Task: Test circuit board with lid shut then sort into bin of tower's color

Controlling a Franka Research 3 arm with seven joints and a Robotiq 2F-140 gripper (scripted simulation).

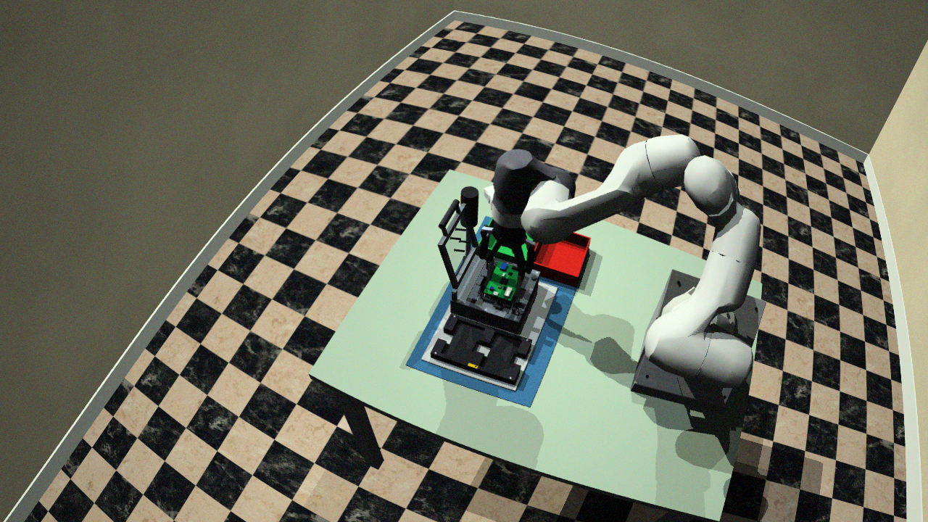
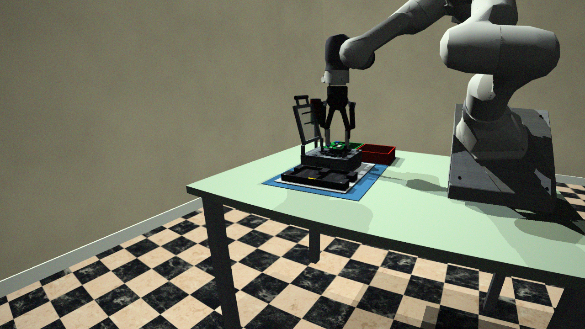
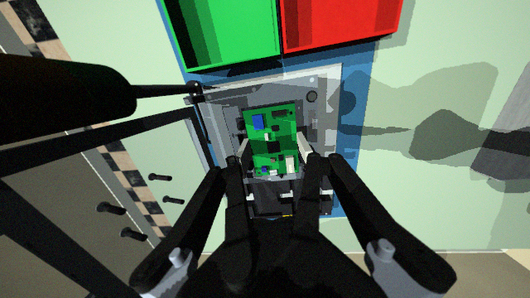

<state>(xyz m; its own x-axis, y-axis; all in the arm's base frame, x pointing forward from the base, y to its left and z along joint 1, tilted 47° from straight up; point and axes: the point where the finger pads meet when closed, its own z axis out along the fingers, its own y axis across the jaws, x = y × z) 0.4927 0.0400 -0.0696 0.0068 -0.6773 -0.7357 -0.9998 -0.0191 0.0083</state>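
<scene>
Now: the green circuit board 20 mm below my hand. From my hand the other things lie so: tester plate: 10 mm ahead, 10 mm to the left, 40 mm below; tester lid: 130 mm ahead, 70 mm above; green bin: 50 mm ahead, 200 mm to the right, 100 mm below.
</scene>
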